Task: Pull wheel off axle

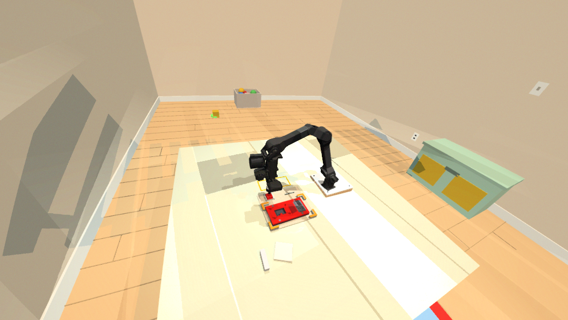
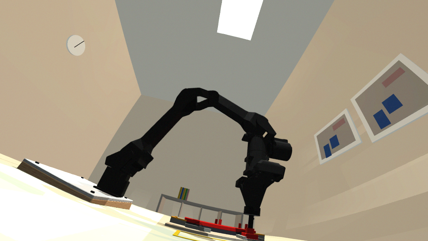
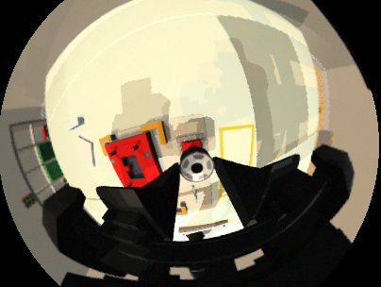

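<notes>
Now: the black axle 3 cm below my gripper tip. Round my gripper tip: ribbed wheel right at my gripper tip; white card 8 cm ahead, 30 cm to the left, 6 cm below.
</notes>
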